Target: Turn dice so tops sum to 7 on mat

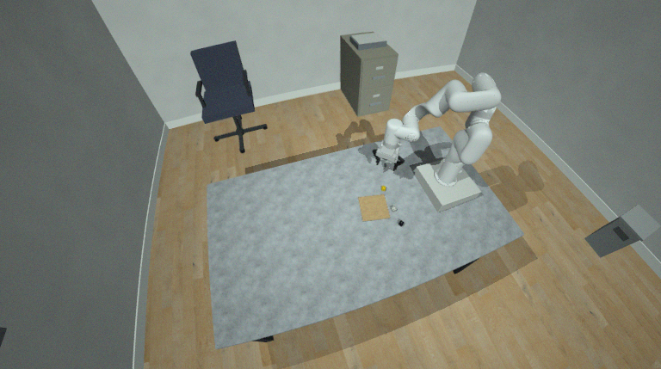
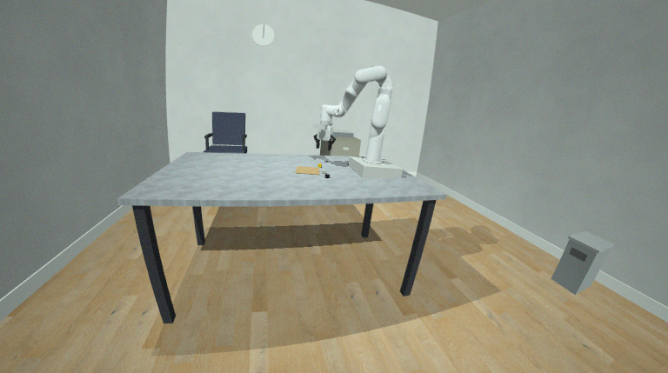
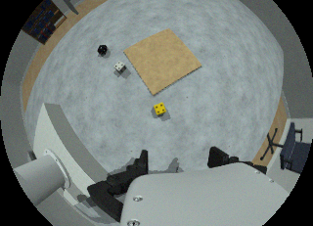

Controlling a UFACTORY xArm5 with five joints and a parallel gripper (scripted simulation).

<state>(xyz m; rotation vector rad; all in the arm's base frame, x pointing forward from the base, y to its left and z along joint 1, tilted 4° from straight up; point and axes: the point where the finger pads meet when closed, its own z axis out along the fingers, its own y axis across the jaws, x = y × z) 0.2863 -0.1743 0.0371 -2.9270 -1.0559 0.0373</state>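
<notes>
My hand is 4 cm short of the yellow die, 7 cm to the right of it and 10 cm above it. Round my hand: white die (5 cm ahead, 20 cm to the left, 10 cm below); then black die (6 cm ahead, 28 cm to the left, 10 cm below); then tan mat (14 cm ahead, 14 cm to the left, 11 cm below).
</notes>
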